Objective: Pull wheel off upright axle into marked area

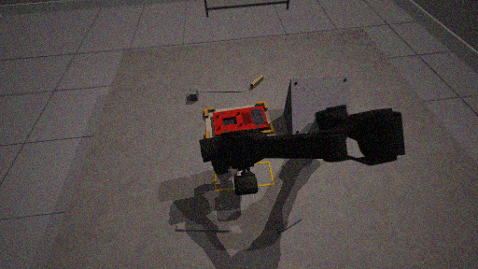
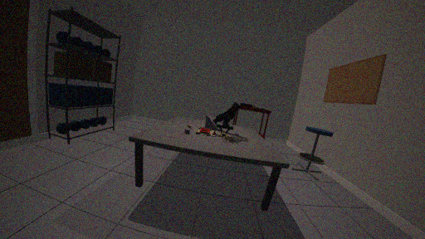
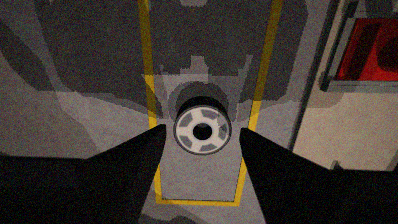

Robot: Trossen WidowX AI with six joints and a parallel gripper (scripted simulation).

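The wheel is right at my gripper tip. From my gripper tip the other things lie so: tan stick 160 mm behind, 410 mm to the right.
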